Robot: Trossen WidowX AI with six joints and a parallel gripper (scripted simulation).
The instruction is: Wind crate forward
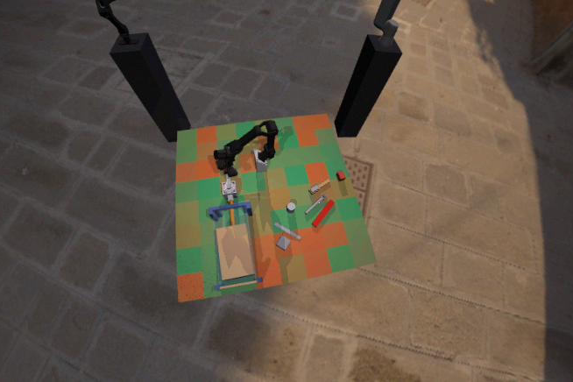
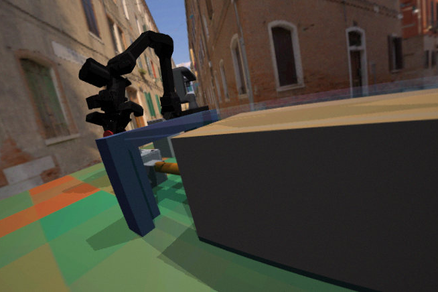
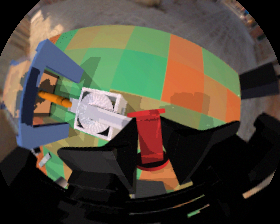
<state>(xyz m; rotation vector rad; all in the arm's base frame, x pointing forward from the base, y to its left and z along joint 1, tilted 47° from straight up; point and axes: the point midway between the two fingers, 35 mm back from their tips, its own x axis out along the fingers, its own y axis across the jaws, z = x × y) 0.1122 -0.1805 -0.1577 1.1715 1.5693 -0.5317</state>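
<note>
The grey winch handle lies 30 mm ahead of my gripper tip, 20 mm to the left of it and 30 mm below it. Also, from my gripper tip: red knob: 10 mm behind, 20 mm to the left; grey winch: 80 mm ahead, 10 mm to the left, 100 mm below; round puck: 250 mm ahead, 440 mm to the left, 100 mm below.
</note>
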